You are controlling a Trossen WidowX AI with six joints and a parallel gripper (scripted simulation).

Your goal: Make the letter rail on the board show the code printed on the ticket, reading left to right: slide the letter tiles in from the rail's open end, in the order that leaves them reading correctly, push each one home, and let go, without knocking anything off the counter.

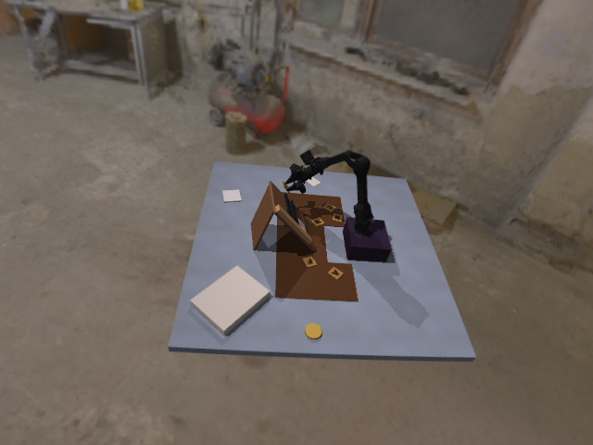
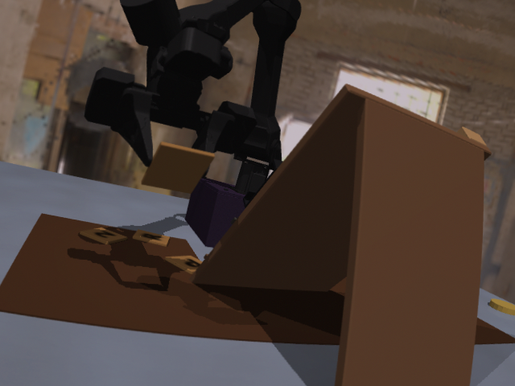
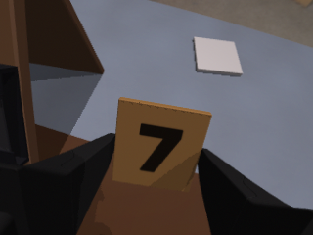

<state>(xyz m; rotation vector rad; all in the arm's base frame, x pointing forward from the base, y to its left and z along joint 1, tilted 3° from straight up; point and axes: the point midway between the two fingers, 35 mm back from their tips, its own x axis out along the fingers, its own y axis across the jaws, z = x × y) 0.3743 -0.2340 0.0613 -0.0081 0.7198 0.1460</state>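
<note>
The white ticket lies 90 mm behind my gripper tip, 210 mm to the left of it and 80 mm below it. From my gripper tip the other things lie so: yellow disc (130 mm behind, 780 mm to the left, 150 mm below); then brown mat (200 mm behind, 240 mm to the left, 160 mm below).
</note>
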